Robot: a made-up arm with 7 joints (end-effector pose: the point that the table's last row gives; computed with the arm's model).
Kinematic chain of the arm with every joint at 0, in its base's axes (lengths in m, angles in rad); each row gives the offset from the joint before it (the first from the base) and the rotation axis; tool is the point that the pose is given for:
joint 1: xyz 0 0 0.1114 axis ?
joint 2: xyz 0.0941 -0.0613 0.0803 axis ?
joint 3: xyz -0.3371 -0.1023 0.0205 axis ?
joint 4: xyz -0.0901 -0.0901 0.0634 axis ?
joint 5: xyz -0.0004 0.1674 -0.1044 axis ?
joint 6: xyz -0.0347 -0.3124 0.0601 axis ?
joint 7: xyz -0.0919 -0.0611 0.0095 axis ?
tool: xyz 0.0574 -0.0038 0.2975
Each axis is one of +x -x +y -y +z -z.
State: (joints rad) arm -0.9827 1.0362 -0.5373 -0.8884 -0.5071 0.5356 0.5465
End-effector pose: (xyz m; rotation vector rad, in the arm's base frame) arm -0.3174 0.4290 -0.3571 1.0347 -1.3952 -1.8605
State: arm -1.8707 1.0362 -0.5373 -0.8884 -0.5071 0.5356 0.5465
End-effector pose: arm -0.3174 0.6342 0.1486 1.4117 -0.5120 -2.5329
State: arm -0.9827 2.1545 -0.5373 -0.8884 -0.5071 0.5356 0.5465
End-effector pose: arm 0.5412 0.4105 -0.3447 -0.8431 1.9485 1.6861
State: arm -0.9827 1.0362 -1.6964 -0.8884 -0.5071 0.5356 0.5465
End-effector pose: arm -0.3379 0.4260 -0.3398 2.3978 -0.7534 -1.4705
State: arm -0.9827 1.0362 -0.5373 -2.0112 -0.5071 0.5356 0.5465
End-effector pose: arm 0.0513 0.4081 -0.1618 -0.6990 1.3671 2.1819
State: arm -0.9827 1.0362 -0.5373 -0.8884 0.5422 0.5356 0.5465
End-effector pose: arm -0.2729 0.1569 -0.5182 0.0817 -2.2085 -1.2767
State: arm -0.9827 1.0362 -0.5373 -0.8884 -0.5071 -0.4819 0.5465
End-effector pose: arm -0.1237 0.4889 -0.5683 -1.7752 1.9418 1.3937
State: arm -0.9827 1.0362 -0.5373 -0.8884 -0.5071 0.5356 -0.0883
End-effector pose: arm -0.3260 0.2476 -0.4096 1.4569 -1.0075 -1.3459
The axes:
joint 1: -x
joint 2: -y
joint 3: -x
joint 4: +y
joint 5: +z
joint 6: -x
joint 7: -y

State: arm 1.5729 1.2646 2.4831 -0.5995 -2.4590 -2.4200 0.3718
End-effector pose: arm 0.0688 -0.3035 0.8888 -0.1078 -0.4467 -2.7868
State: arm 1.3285 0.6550 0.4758 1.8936 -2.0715 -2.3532 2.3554
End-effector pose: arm -0.1240 -0.2519 -0.2295 0.3287 1.6747 -0.7452
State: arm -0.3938 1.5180 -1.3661 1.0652 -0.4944 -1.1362 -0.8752
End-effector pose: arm 0.4214 -0.1814 -0.4506 1.2772 0.5819 1.7584
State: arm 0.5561 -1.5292 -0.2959 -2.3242 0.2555 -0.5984 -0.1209
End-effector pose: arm -0.0180 -0.1427 1.0167 -0.1862 -0.5460 0.3692
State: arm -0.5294 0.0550 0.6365 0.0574 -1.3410 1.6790 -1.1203
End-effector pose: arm -0.5159 -0.2998 0.1851 -0.7857 1.8188 -1.9845
